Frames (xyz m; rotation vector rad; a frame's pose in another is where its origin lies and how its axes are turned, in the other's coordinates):
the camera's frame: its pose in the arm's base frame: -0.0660 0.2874 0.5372 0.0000 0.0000 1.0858
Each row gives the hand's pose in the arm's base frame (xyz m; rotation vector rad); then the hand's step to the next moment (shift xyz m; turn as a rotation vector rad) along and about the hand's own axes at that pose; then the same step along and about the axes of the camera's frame.
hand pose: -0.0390 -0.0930 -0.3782 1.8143 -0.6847 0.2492
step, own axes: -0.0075 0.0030 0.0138 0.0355 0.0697 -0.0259
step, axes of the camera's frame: -0.0143 0.0038 -0.0061 -0.0049 0.0047 0.0821
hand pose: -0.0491 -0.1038 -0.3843 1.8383 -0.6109 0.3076
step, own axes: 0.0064 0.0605 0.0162 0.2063 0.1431 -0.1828
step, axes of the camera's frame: -0.0417 0.0111 0.0459 0.1234 -0.0579 0.2790
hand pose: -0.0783 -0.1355 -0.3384 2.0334 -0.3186 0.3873
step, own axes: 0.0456 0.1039 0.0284 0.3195 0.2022 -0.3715
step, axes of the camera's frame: -0.0647 -0.0408 0.0885 0.2660 -0.0449 0.4563
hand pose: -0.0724 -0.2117 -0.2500 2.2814 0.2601 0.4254
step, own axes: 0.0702 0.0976 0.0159 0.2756 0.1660 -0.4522
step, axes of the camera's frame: -0.0124 -0.0924 0.0776 0.2889 0.0499 0.4712
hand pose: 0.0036 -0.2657 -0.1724 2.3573 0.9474 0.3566
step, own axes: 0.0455 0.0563 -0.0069 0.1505 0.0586 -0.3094
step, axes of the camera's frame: 0.0295 -0.0527 0.0406 0.1760 0.0875 0.2884
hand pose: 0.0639 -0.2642 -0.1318 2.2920 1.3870 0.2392
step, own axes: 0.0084 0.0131 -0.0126 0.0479 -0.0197 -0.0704
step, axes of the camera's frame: 0.0097 -0.0060 0.0165 0.0529 0.0490 0.0493
